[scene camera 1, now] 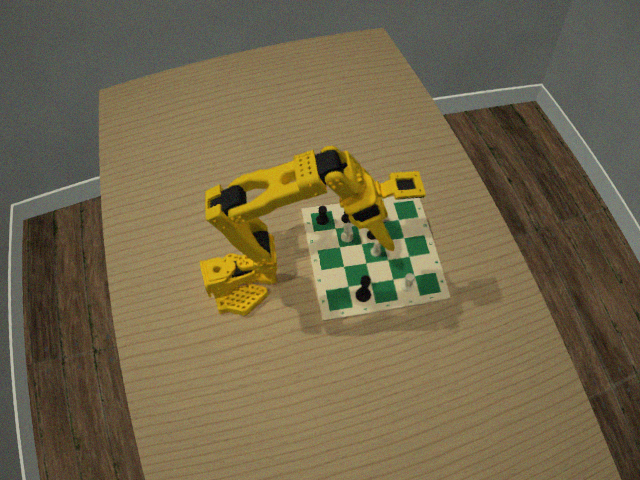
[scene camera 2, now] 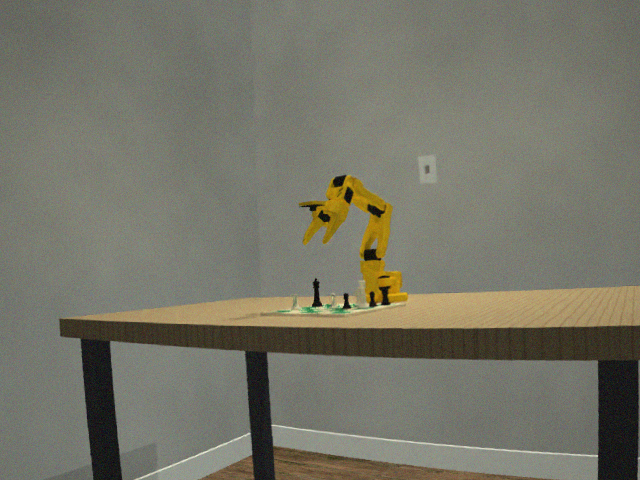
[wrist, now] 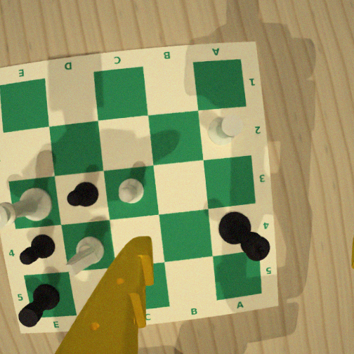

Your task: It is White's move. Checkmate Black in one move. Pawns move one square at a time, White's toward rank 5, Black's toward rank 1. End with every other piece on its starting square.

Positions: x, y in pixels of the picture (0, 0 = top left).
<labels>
A chessboard shows in scene camera 1 (338, 267), in scene camera 2 and in the wrist view. The same spot on the chessboard: (wrist: 144, 113) is (scene camera 2: 312, 310).
</labels>
